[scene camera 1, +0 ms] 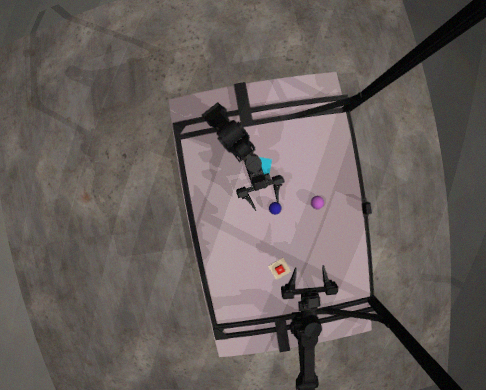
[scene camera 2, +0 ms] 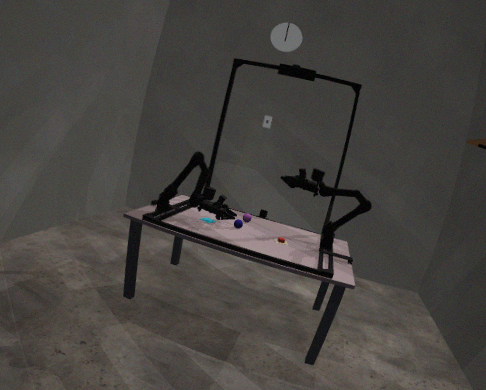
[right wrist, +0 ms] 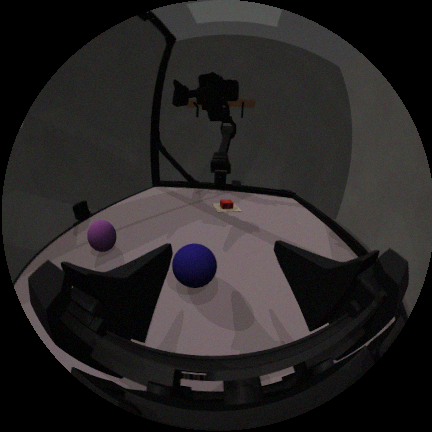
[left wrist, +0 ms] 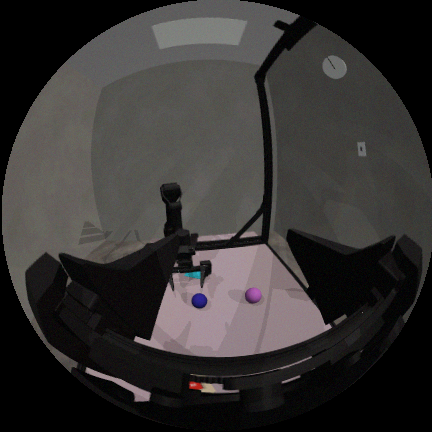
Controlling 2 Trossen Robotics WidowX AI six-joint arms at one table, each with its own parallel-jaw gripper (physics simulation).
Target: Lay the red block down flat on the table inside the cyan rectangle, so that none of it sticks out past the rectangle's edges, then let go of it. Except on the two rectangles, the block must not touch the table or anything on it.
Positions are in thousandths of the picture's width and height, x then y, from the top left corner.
Scene:
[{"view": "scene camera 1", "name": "my left gripper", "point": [637, 683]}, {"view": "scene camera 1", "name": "my right gripper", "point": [548, 529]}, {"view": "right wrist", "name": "my left gripper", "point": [443, 175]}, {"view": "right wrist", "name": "my right gripper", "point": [517, 573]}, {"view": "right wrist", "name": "purple ball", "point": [235, 545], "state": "on the table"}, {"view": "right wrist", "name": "dark blue ball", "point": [450, 615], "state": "on the table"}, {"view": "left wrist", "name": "my left gripper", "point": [543, 547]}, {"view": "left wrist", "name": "my right gripper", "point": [432, 668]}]

